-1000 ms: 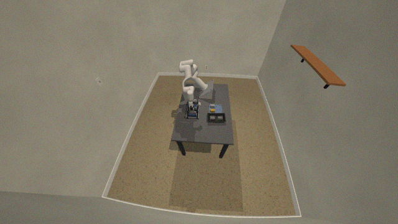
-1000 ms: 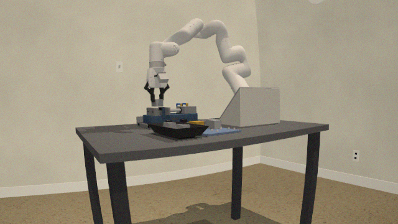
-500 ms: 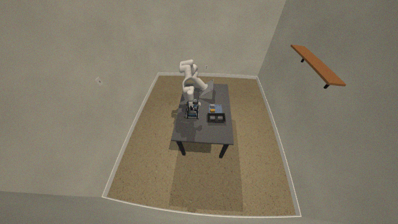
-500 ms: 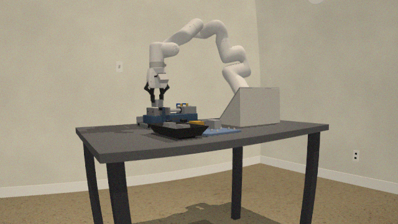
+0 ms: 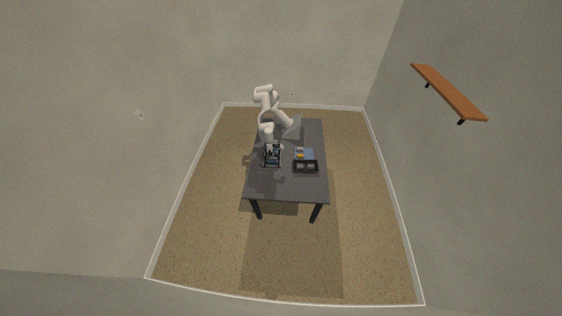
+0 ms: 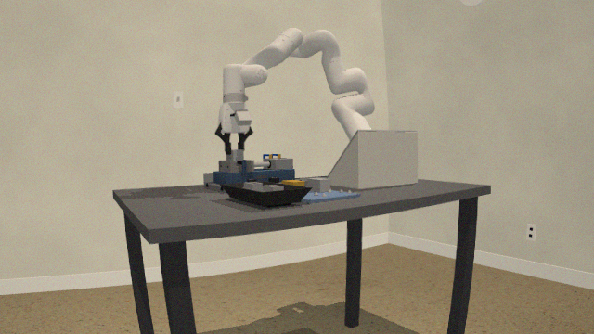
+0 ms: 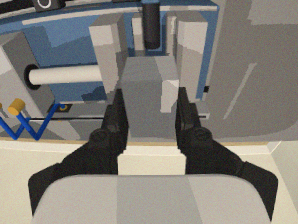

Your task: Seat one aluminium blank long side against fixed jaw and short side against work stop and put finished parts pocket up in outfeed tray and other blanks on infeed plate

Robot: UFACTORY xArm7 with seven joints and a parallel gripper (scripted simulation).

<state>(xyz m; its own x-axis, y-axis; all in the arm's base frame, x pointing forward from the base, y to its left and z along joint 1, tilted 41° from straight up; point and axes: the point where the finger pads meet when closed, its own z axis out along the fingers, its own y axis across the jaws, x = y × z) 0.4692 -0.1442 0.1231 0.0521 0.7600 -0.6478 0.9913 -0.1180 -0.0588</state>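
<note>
Now: the black work stop rod 5 cm to the left of my hand and 5 cm below it. The rest, counted from my hand: grey aluminium blank 2 cm below; brass blank 29 cm to the left, 11 cm below, 3 cm behind; blue vise 10 cm below, 7 cm behind, 1 cm to the left.
</note>
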